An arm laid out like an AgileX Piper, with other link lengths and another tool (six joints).
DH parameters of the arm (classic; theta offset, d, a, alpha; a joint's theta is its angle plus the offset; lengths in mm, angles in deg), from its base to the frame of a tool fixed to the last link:
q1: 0 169.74 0 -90
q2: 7.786 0 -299.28 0
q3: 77.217 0 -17.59 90
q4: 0 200.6 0 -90
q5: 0 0 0 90
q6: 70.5 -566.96 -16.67 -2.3
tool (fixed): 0 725.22 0 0
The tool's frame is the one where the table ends.
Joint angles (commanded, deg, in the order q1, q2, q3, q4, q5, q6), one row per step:
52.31, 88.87, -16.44, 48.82, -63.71, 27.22
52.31, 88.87, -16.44, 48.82, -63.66, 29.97
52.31, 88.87, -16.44, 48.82, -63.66, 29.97
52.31, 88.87, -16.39, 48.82, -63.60, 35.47
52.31, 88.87, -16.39, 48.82, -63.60, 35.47
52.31, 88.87, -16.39, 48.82, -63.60, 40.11
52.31, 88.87, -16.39, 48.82, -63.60, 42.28
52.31, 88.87, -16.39, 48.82, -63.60, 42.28
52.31, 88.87, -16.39, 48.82, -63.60, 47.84
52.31, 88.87, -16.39, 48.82, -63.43, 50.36
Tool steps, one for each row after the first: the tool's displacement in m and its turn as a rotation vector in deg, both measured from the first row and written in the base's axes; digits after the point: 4 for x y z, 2 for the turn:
-0.0001, -0.0009, -0.0014, 2.67, 0.47, -0.49
-0.0001, -0.0009, -0.0014, 2.67, 0.47, -0.49
-0.0005, -0.0026, -0.0045, 7.96, 1.40, -1.48
-0.0005, -0.0026, -0.0045, 7.96, 1.40, -1.48
-0.0007, -0.0038, -0.0069, 12.47, 2.11, -2.34
-0.0009, -0.0043, -0.0081, 14.57, 2.45, -2.73
-0.0009, -0.0043, -0.0081, 14.57, 2.45, -2.73
-0.0013, -0.0054, -0.0111, 19.97, 3.30, -3.76
-0.0016, -0.0056, -0.0130, 22.39, 3.85, -4.20

